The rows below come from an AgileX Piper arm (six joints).
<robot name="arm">
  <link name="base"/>
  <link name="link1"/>
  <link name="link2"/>
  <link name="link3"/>
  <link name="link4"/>
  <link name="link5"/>
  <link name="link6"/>
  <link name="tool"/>
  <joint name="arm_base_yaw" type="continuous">
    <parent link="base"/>
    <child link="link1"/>
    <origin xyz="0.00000 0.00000 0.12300"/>
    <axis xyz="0 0 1"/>
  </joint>
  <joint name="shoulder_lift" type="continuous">
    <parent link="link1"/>
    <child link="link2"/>
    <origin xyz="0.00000 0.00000 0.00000"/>
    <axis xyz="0 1 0"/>
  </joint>
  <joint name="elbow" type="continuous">
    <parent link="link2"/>
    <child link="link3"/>
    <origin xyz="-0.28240 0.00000 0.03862"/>
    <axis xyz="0 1 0"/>
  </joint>
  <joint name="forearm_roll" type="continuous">
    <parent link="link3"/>
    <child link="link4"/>
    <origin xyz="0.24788 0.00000 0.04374"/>
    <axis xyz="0.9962 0 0.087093"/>
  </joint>
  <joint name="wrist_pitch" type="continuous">
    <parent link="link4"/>
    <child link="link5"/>
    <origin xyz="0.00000 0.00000 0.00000"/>
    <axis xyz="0 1 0"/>
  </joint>
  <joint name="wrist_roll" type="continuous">
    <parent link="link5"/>
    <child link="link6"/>
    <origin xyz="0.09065 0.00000 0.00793"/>
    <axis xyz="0.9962 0 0.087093"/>
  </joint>
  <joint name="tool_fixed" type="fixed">
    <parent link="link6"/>
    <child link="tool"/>
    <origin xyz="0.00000 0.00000 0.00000" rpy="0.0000 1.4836 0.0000"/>
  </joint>
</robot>
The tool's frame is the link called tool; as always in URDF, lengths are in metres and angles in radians. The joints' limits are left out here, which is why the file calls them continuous.
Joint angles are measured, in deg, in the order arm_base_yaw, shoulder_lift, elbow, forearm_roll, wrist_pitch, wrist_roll. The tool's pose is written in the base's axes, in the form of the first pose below.
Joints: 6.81 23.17 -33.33 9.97 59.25 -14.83
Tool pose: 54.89 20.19 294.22 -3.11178 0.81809 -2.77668
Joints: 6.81 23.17 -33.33 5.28 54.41 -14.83
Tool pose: 60.99 14.14 299.13 -2.96592 0.87725 -2.69943
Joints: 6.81 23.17 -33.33 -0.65 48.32 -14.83
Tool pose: 67.64 7.30 306.63 -2.75161 0.93801 -2.56146
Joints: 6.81 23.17 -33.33 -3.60 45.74 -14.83
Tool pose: 70.15 4.26 310.23 -2.63950 0.95344 -2.48236
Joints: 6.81 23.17 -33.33 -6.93 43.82 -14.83
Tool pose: 71.97 0.94 313.20 -2.52592 0.95013 -2.40206
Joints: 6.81 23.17 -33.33 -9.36 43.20 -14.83
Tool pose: 72.64 -1.53 314.42 -2.45875 0.93391 -2.35733
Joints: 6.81 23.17 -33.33 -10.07 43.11 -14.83
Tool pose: 72.76 -2.26 314.67 -2.44136 0.92764 -2.34637
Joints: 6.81 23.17 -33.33 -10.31 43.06 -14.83
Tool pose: 72.82 -2.50 314.79 -2.43517 0.92575 -2.34236
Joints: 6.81 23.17 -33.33 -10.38 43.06 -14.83
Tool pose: 72.82 -2.58 314.80 -2.43364 0.92501 -2.34146
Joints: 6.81 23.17 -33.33 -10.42 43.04 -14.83
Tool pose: 72.84 -2.61 314.83 -2.43239 0.92484 -2.34059
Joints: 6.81 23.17 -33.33 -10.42 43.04 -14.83
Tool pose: 72.84 -2.61 314.83 -2.43239 0.92484 -2.34059
